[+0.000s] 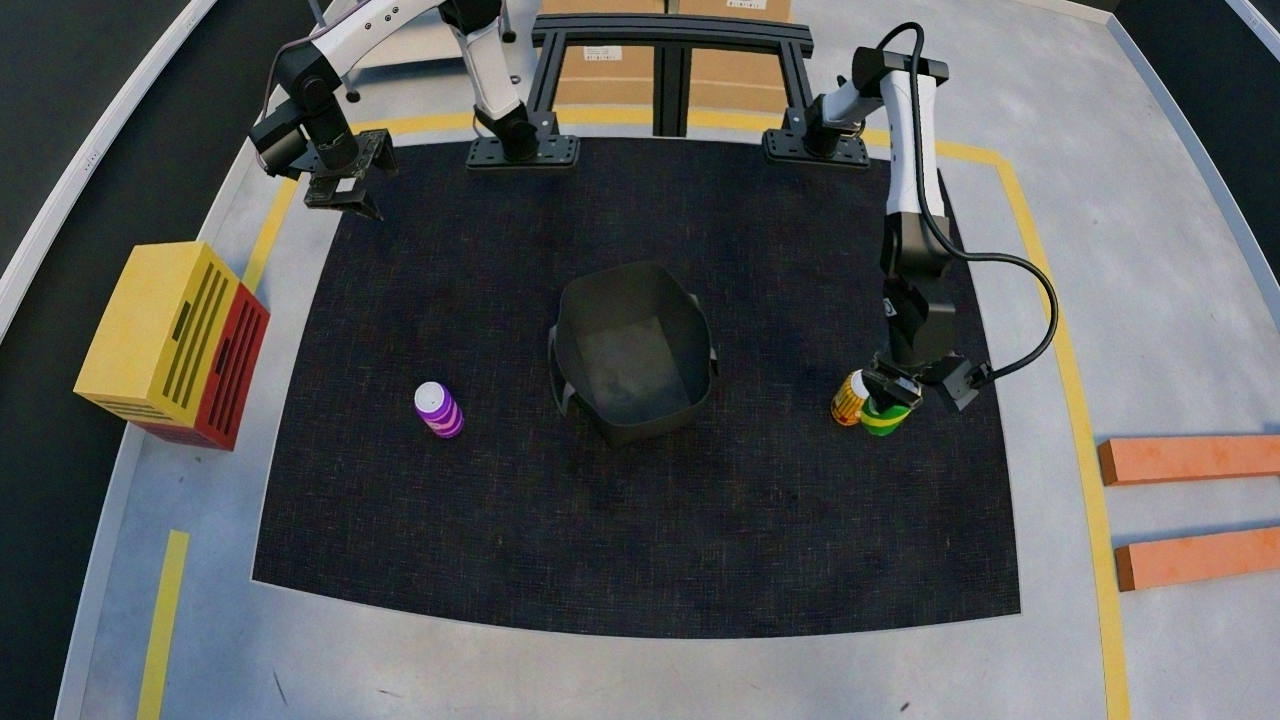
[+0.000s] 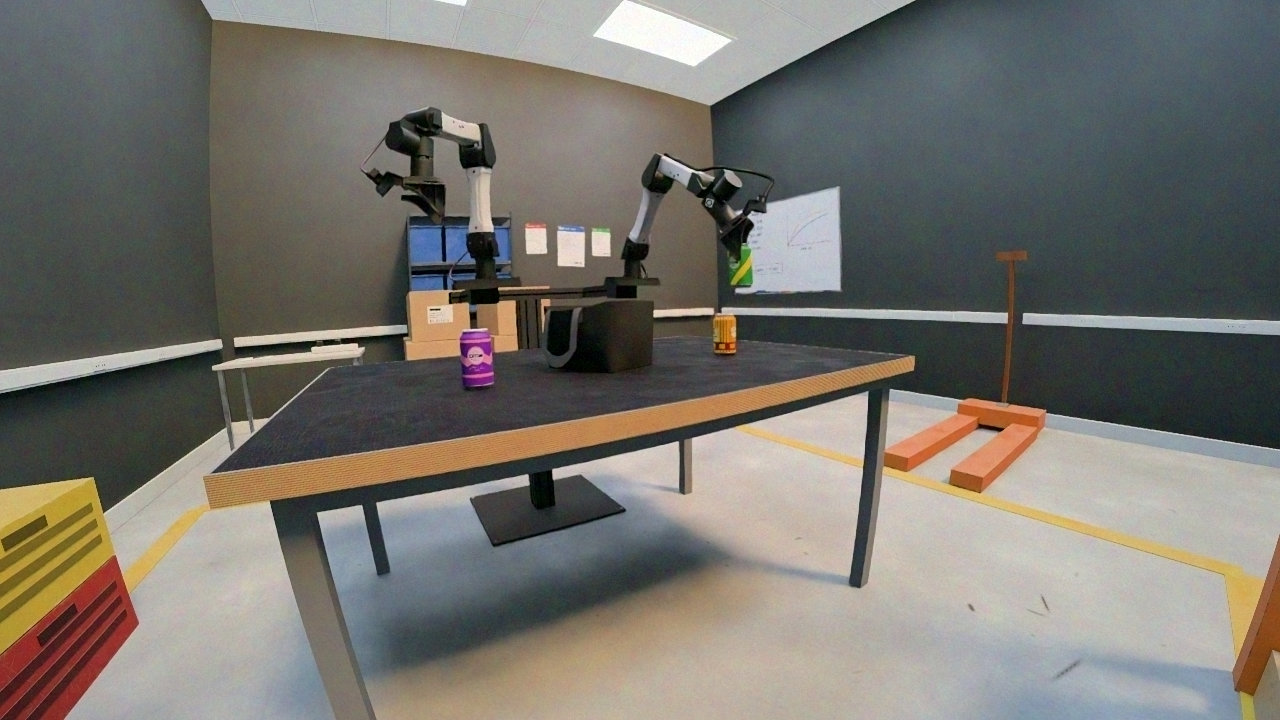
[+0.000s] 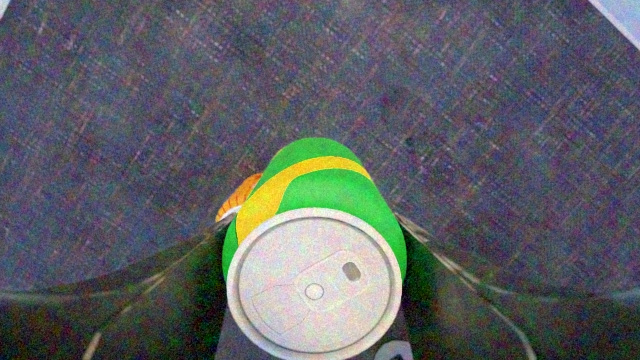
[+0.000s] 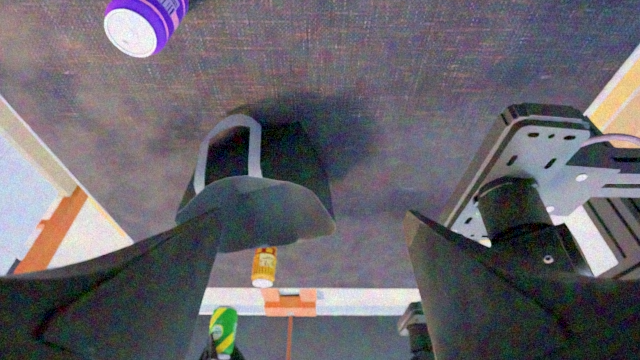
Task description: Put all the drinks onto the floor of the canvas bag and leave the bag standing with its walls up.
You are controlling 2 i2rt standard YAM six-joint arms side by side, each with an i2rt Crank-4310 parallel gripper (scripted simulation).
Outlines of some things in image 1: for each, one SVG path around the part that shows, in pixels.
The left gripper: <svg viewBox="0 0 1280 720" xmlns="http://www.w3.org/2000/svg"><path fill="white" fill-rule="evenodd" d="M945 355L963 357L963 354L953 349L950 349ZM888 322L889 342L877 350L873 355L873 359L869 361L869 365L860 371L861 383L872 398L876 412L881 415L896 405L912 410L922 403L920 395L894 381L902 377L912 382L913 387L919 389L923 384L916 381L915 376L921 377L921 371L924 368L930 369L930 363L932 363L918 359L901 335L899 329L892 327Z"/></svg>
The right gripper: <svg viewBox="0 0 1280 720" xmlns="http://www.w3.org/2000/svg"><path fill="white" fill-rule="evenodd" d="M312 142L321 161L315 165L315 167L318 167L316 172L310 173L310 186L303 199L307 208L348 212L374 221L383 221L381 213L366 189L336 192L341 179L357 178L357 180L363 180L370 164L391 176L399 176L392 137L388 128L362 130L359 134L353 135L347 123L345 131L333 139L333 141L323 144Z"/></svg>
An orange can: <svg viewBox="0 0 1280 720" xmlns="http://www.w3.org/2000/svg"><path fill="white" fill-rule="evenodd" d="M861 370L855 371L848 376L832 400L832 415L841 424L853 425L860 420L860 408L868 396L868 392L861 383Z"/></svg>
